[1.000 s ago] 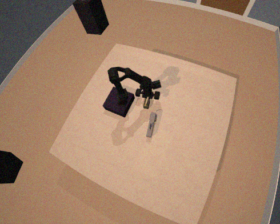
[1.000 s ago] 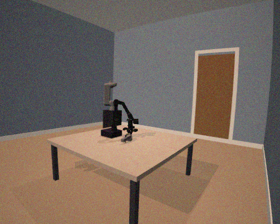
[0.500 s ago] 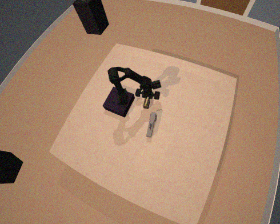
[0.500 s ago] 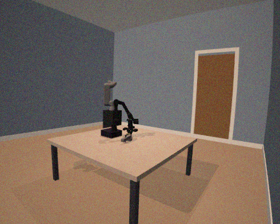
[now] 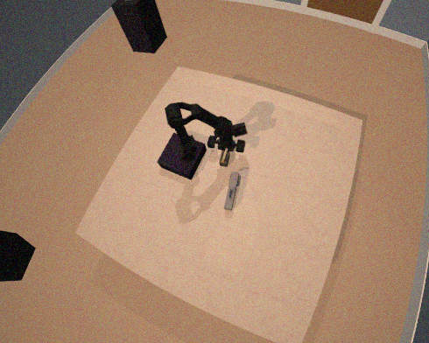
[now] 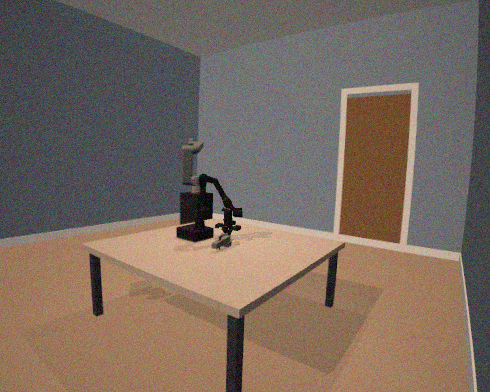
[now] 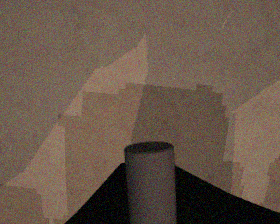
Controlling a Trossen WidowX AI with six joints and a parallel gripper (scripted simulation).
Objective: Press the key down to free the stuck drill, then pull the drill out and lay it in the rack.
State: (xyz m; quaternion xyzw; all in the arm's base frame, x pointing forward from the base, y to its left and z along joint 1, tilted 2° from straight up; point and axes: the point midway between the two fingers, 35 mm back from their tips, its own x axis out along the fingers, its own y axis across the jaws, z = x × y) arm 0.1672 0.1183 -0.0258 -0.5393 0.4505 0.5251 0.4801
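The drill is 4 cm to the right of my gripper tip and 4 cm above it. Round my gripper tip: dark block (5 cm to the right, 1 cm above).
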